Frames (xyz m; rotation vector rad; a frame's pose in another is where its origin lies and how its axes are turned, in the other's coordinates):
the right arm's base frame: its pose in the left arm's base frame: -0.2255 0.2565 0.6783 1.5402 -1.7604 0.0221
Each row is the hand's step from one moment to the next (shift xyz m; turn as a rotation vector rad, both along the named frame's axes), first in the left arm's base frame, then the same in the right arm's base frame.
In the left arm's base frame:
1: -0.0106 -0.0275 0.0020 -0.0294 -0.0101 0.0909
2: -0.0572 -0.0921 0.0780 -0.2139 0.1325 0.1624
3: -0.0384 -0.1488 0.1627 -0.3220 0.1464 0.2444
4: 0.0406 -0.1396 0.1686 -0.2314 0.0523 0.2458
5: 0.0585 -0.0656 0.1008 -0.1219 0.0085 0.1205
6: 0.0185 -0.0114 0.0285 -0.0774 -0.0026 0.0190
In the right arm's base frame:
1: 0.0236 0.0026 0.0176 0.0574 0.0642 -0.0427
2: 0.1175 0.0600 0.0209 -0.0293 0.2912 -0.0637
3: 0.2122 0.0681 -0.0204 0.0000 0.4242 -0.0700
4: 0.2109 0.0064 -0.0709 0.0828 0.3232 -0.0734
5: 0.1126 -0.0204 -0.0692 0.0545 0.1611 -0.0232
6: 0.0260 -0.0055 -0.0241 0.0096 0.0736 0.0291

